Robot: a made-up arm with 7 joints. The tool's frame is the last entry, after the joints.
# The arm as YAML. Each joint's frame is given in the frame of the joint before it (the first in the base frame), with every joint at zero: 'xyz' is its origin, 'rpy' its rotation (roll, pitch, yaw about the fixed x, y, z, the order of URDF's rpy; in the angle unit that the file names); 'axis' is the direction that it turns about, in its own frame. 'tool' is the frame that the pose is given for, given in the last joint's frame.
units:
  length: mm
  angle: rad
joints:
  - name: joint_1
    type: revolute
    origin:
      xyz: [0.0, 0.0, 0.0]
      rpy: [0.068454, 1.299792, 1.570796]
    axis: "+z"
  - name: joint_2
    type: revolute
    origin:
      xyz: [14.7, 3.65, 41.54]
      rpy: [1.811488, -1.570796, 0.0]
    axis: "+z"
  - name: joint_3
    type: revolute
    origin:
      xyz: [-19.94, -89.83, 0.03]
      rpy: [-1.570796, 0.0, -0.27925]
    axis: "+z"
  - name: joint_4
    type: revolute
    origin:
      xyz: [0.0, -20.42, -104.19]
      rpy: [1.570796, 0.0, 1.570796]
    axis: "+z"
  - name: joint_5
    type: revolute
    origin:
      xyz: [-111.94, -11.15, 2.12]
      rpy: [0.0, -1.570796, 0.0]
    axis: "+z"
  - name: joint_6
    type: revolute
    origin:
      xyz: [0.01, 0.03, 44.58]
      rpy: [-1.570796, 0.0, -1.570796]
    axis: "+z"
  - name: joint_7
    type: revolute
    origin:
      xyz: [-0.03, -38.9, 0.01]
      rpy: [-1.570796, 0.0, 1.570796]
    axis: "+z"
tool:
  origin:
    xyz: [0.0, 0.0, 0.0]
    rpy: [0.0, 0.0, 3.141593]
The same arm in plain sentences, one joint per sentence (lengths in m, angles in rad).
The arm has seven revolute joints in a row. What follows holds with every joint at zero, and every direction is one of the base frame's. The first joint is mounted at the same point as the base frame's origin and turns about the direction (0.068403, 0.961235, 0.26711). The second joint is mounted 0.0008 m along -x and 0.0441 m along +y and 0.003 m along -z from the first joint and turns about the direction (0.968889, -0.0002, -0.247497). The third joint is mounted 0.0227 m along -x and 0.0056 m along +y and 0.089 m along -z from the second joint and turns about the direction (0.247497, -0.0001, 0.968889). The fourth joint is mounted 0.006 m along -x and 0.106 m along -z from the third joint and turns about the direction (0.0002, 1, 0). The fifth joint is mounted 0.1057 m along +x and 0.0021 m along +y and 0.0385 m along -z from the fourth joint and turns about the direction (0.968889, -0.0002, -0.247497). The sixth joint is mounted 0.0432 m along +x and 0.011 m along -z from the fifth joint and turns about the direction (0.0002, 1, 0). The seventh joint is mounted 0.0377 m along +x and 0.0096 m along -z from the sixth joint and turns about the direction (0.247497, -0.0001, 0.968889). The tool frame, which is the frame that the pose is given for, is mounted at the same point as the seventh joint; its axes are the base frame's turned by roll 0, pitch 0.2501 and yaw -0.0002 rad (as in URDF: about the fixed x, then y, then z).
